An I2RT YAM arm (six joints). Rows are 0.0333 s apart.
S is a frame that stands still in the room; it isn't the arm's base.
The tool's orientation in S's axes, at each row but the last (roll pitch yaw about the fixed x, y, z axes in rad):
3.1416 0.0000 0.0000
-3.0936 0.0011 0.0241
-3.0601 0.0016 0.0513
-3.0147 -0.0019 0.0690
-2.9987 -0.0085 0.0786
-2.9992 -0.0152 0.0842
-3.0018 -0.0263 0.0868
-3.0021 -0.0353 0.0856
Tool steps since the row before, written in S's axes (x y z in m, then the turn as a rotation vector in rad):
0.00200 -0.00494 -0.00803 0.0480 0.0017 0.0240
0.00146 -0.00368 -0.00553 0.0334 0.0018 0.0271
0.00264 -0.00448 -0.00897 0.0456 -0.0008 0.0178
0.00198 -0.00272 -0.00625 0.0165 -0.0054 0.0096
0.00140 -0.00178 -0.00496 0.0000 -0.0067 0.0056
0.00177 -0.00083 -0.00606 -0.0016 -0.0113 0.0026
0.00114 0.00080 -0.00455 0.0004 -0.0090 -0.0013
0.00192 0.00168 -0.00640 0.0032 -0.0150 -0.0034
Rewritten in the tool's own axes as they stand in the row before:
0.00200 0.00494 0.00803 0.0480 -0.0017 -0.0240
0.00138 0.00398 0.00534 0.0334 -0.0023 -0.0271
0.00242 0.00532 0.00856 0.0455 0.0017 -0.0181
0.00178 0.00362 0.00584 0.0161 0.0053 -0.0103
0.00121 0.00257 0.00465 -0.0005 0.0058 -0.0065
0.00160 0.00183 0.00588 -0.0025 0.0106 -0.0042
0.00108 -0.00005 0.00463 -0.0004 0.0091 0.0000
0.00183 -0.00060 0.00662 0.0018 0.0156 0.0013

